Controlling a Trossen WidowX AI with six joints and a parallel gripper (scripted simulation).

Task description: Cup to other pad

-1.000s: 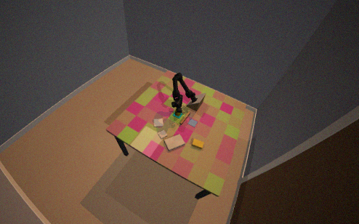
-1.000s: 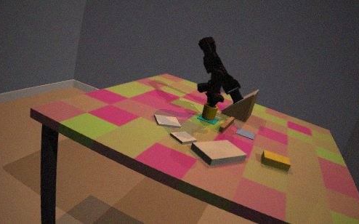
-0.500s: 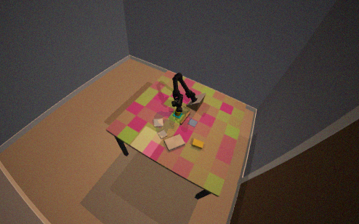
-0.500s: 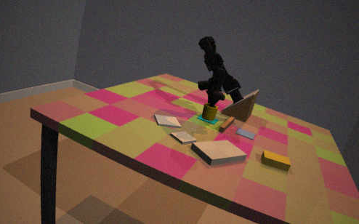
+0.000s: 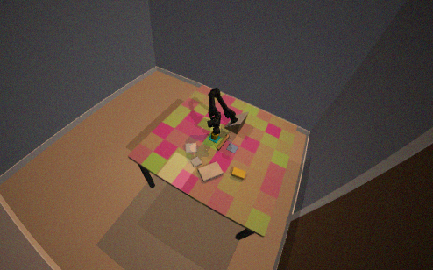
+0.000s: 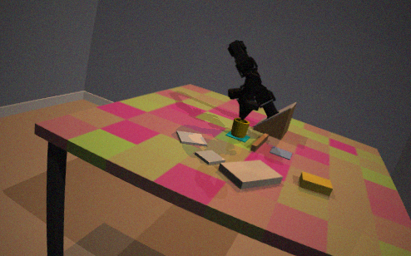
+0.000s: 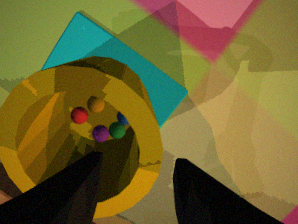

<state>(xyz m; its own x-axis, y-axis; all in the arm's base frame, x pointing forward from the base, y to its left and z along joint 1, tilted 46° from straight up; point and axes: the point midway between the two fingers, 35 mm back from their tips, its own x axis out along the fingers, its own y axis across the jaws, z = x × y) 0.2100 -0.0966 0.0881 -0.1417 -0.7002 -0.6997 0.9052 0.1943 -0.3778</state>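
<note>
Right now the yellow cup is 2 cm ahead of my gripper tip, 1 cm to the left of it and 4 cm below it. Also, from my gripper tip: grey-blue pad (6 cm ahead, 21 cm to the left, 8 cm below); then orange-brown block (4 cm ahead, 11 cm to the left, 7 cm below); then cyan pad (3 cm ahead, 1 cm to the left, 8 cm below).
</note>
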